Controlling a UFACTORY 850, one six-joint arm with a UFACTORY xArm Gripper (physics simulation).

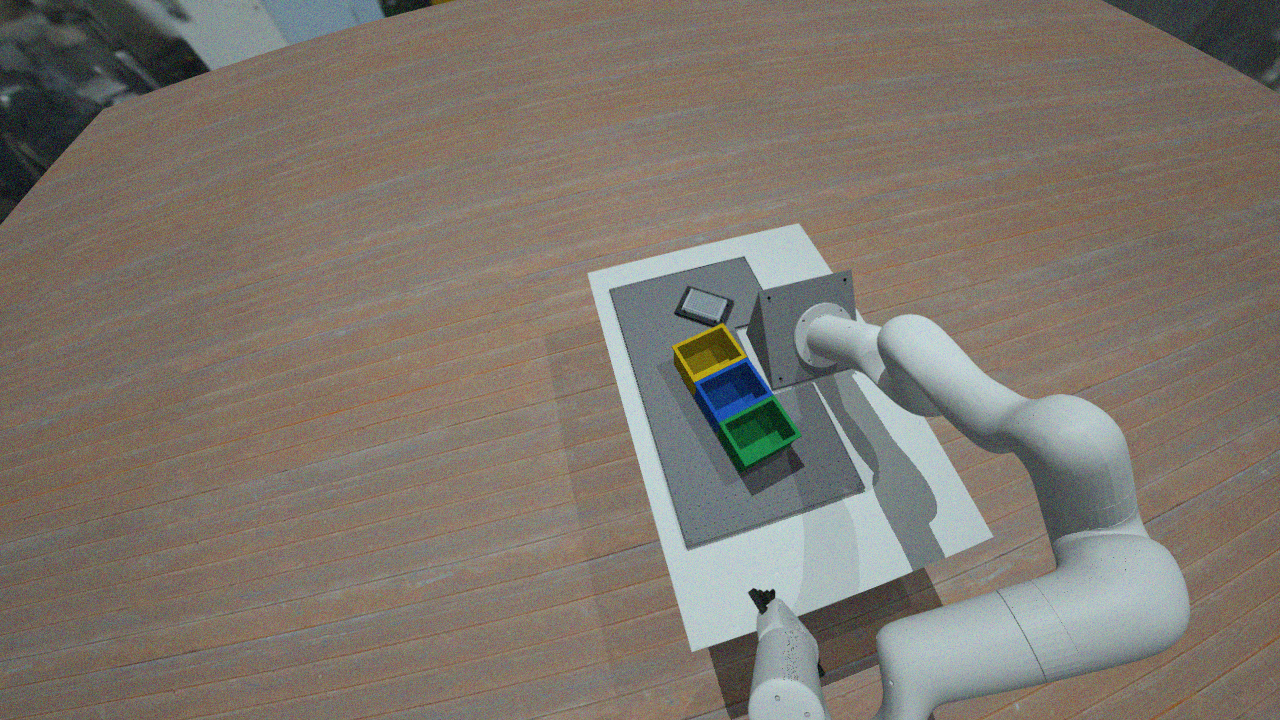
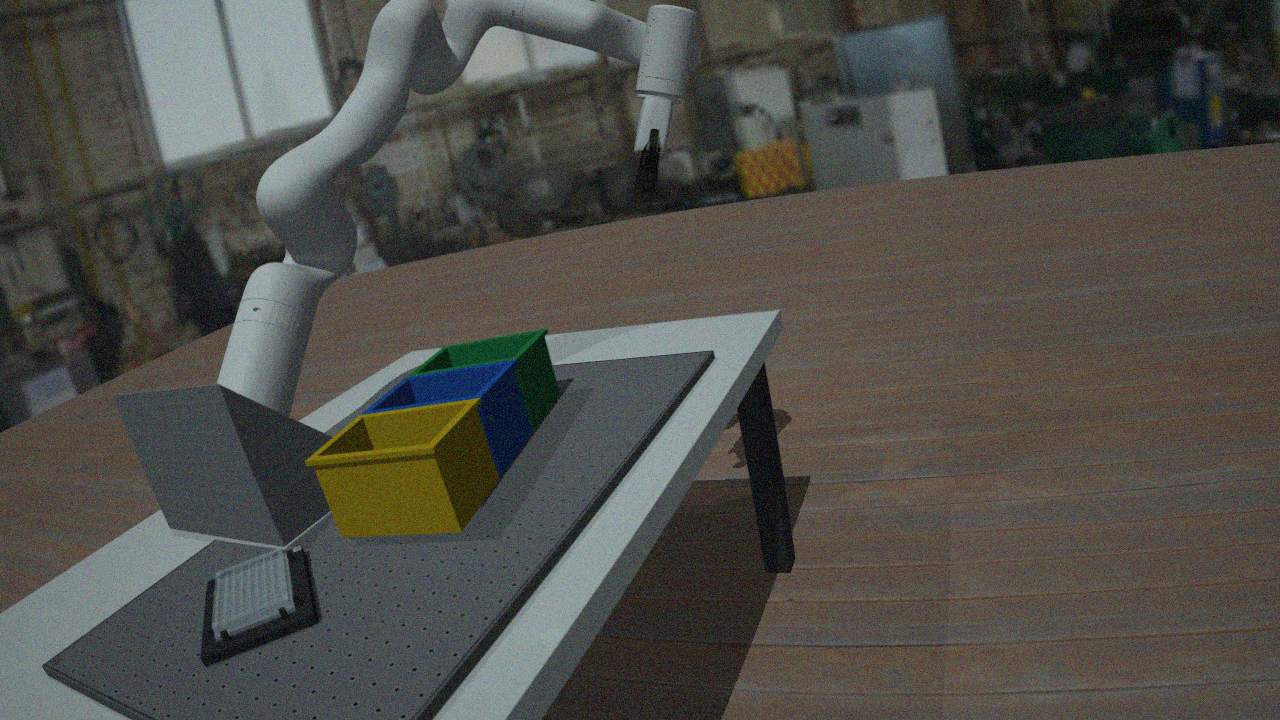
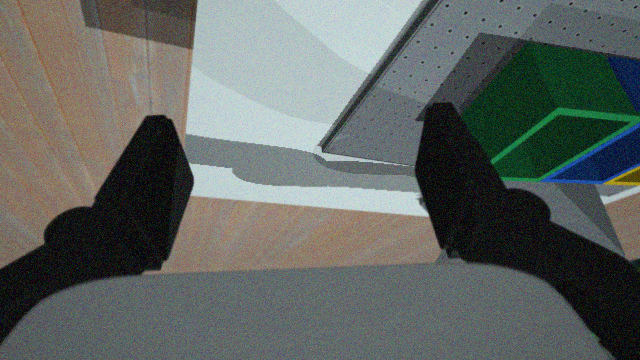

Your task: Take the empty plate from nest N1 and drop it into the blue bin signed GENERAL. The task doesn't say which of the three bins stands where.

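A pale, ribbed plate (image 1: pixel 705 305) (image 2: pixel 253 592) lies in a black nest (image 1: pixel 681 313) (image 2: pixel 308 601) on the grey board, at the far end from the gripper. The blue bin (image 1: pixel 735 390) (image 2: pixel 506 416) (image 3: pixel 590 162) stands between the yellow and green bins; no sign is readable on it. What lies inside the blue bin cannot be made out. My gripper (image 1: pixel 761 594) (image 2: pixel 648 183) (image 3: pixel 301 143) is open, with nothing between its fingers. It hangs high over the opposite end of the table, beyond the green bin and well away from the plate.
The yellow bin (image 1: pixel 708 355) (image 2: pixel 407 483) stands nearest the nest, the green bin (image 1: pixel 759 433) (image 2: pixel 538 380) (image 3: pixel 565 80) farthest from it. A grey block (image 1: pixel 774 344) (image 2: pixel 201 465) at the arm's base rises beside the bins and nest. The perforated grey board (image 1: pixel 716 510) (image 2: pixel 384 644) (image 3: pixel 370 135) lies on the white table (image 1: pixel 733 582) (image 2: pixel 626 537) (image 3: pixel 240 65).
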